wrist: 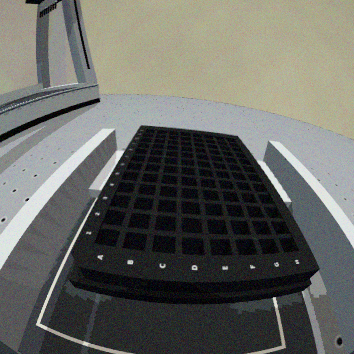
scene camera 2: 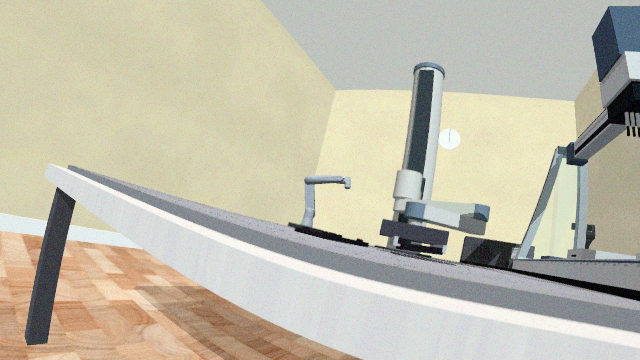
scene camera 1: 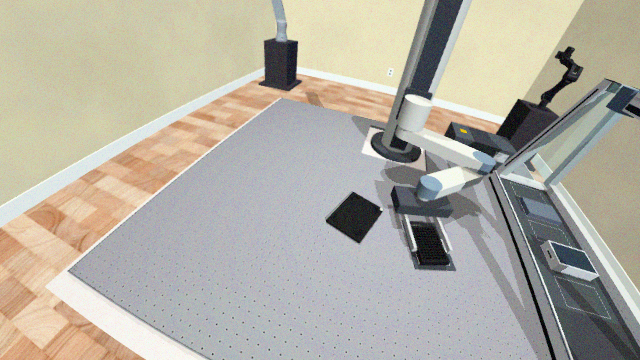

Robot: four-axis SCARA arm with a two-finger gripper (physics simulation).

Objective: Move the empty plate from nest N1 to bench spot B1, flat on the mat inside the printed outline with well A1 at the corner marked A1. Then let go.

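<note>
The black plate is level between the two long pale fingers of my gripper, which is shut on it. It is low over the dark bench mat; whether it touches the mat I cannot tell. In the wrist view, row letters A to H run along its near edge, with A and column 1 at the near left. The printed outline shows at the left and near side, and its right line passes under the plate. The outline's A1 mark does not show. The black nest holds no plate.
The arm's column stands behind the mat. A dark box is at the back right. A framed deck with a white-sided block lies along the right. The perforated bench top surrounds nest and mat.
</note>
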